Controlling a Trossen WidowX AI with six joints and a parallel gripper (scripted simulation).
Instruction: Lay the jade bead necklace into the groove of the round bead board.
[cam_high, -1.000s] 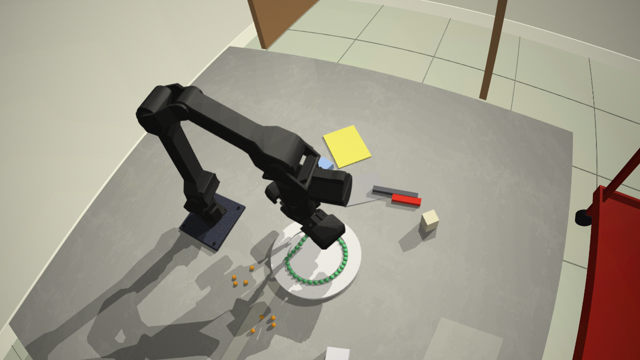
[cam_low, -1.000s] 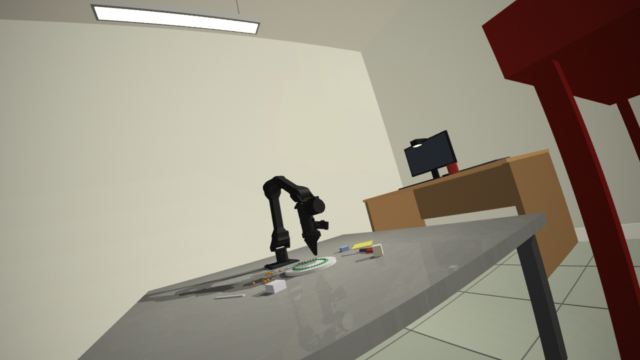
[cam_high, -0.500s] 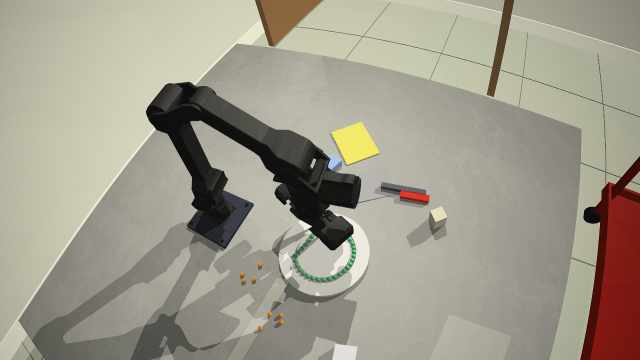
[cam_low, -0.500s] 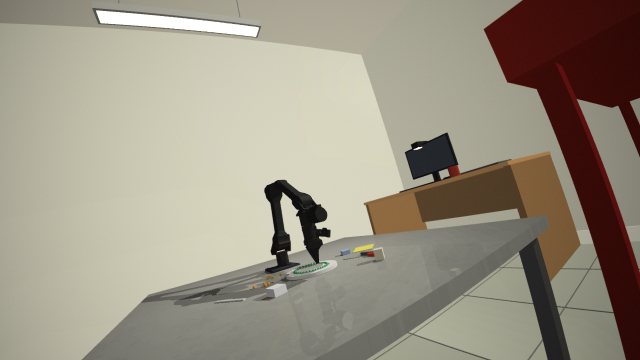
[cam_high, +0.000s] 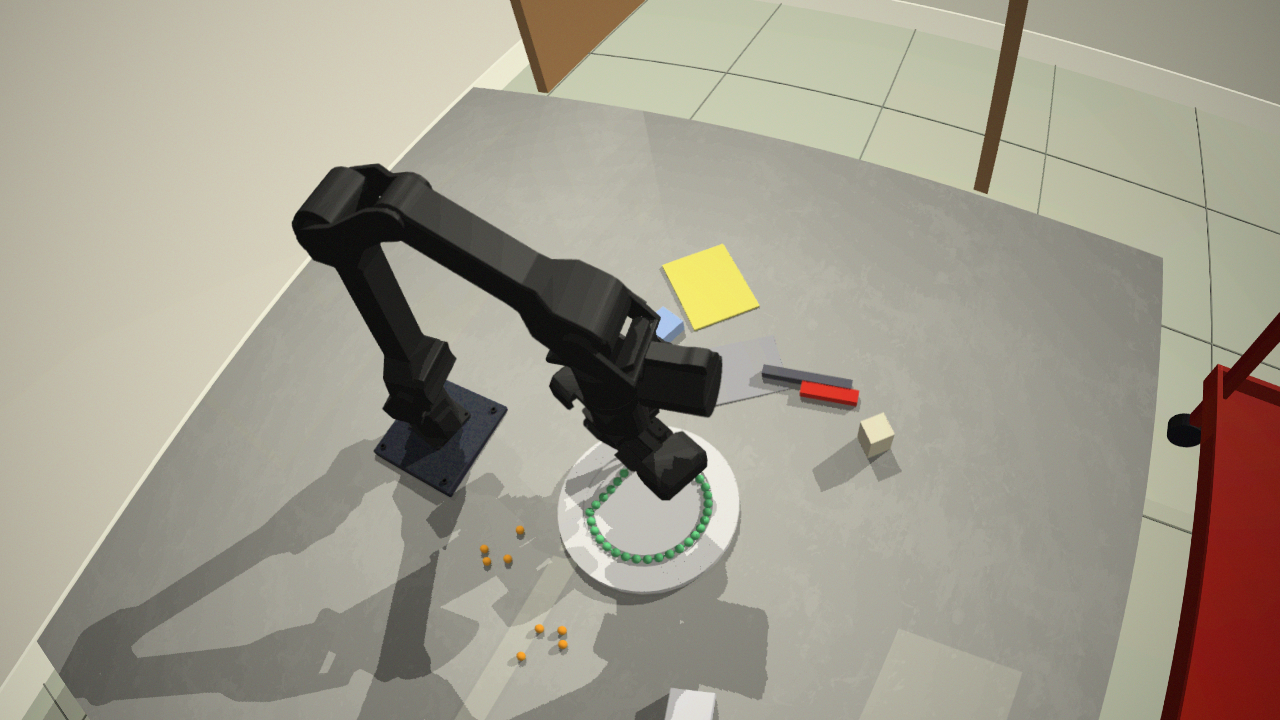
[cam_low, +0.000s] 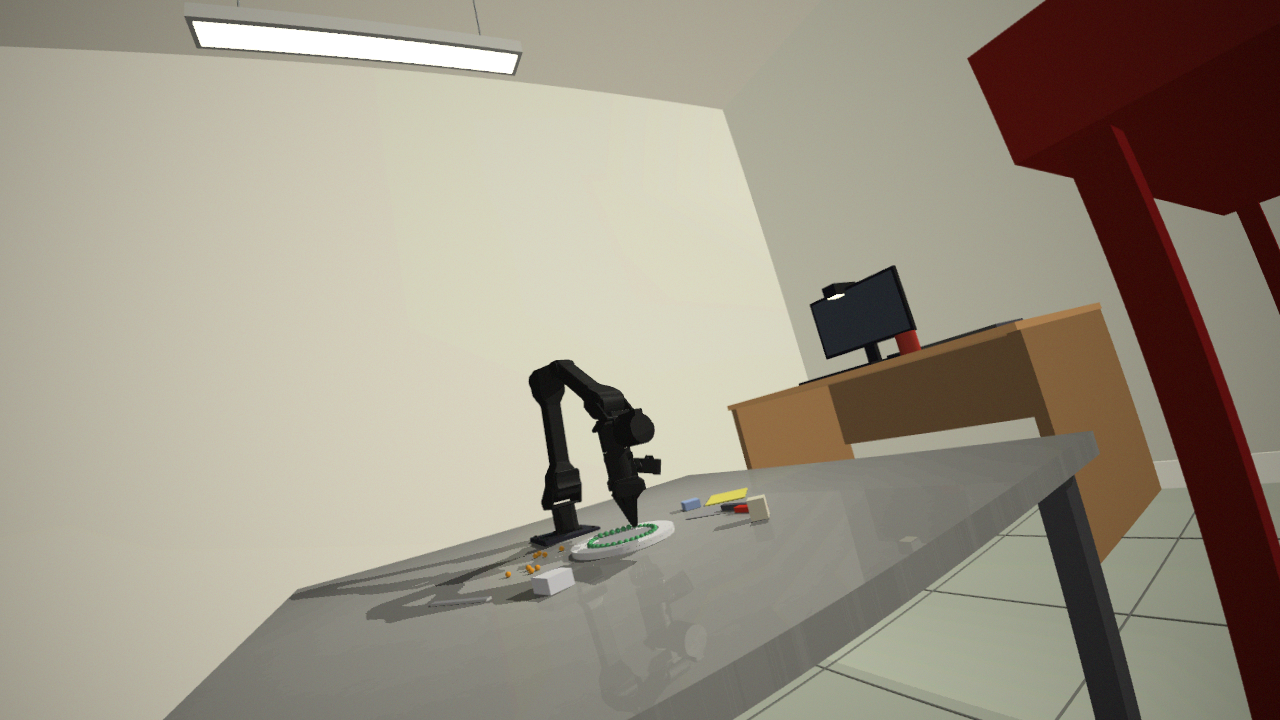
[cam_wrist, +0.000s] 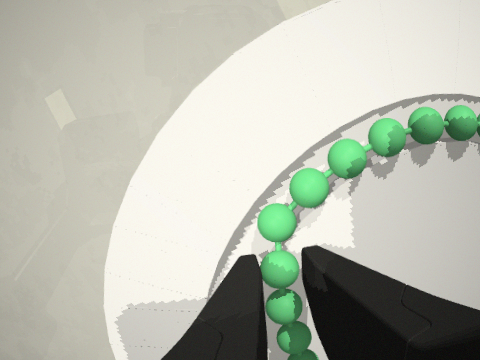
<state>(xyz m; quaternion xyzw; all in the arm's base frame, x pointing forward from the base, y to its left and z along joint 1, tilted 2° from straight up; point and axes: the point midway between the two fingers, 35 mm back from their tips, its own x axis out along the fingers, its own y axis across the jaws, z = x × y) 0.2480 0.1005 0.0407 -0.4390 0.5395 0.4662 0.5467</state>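
Right now the inner disc is 40 mm to the right of my gripper tip, 40 mm ahead of it and 10 mm below it. Also, from my gripper tip: blue cube 160 mm to the left, 90 mm behind, 10 mm below; then grey sheet 170 mm to the left, 30 mm ahead, 20 mm below; then bead board 40 mm to the right, 40 mm ahead, 10 mm below.
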